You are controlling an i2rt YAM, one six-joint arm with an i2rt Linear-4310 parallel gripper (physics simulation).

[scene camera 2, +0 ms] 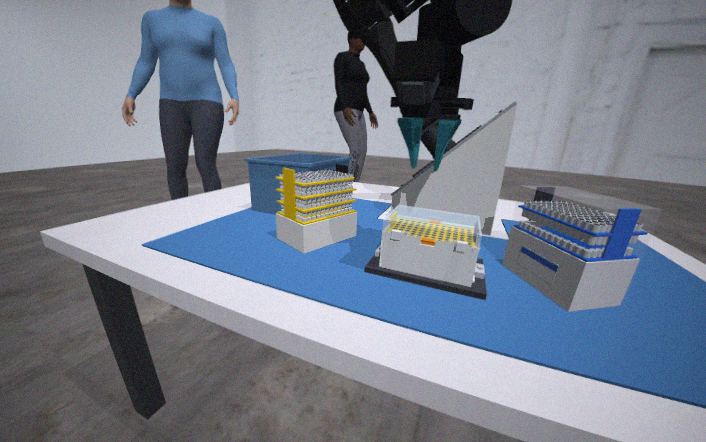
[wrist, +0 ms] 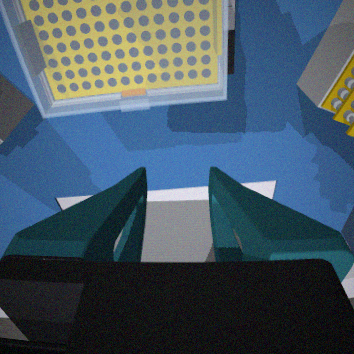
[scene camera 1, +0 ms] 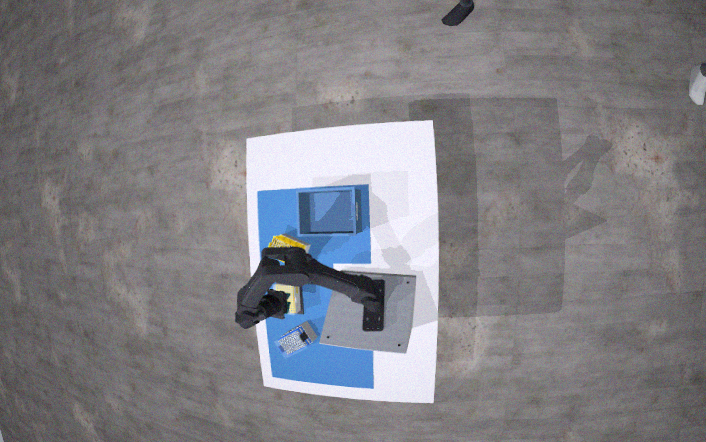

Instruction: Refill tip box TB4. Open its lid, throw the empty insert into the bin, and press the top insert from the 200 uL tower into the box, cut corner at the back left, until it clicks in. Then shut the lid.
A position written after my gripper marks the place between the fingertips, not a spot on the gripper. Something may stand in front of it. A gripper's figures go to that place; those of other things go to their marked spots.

Labels:
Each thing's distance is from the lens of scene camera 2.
my gripper [scene camera 2: 424, 169]: 42 cm
blue-trimmed tip tower [scene camera 2: 580, 249]: 38 cm
clear lid [scene camera 2: 449, 227]: 34 cm

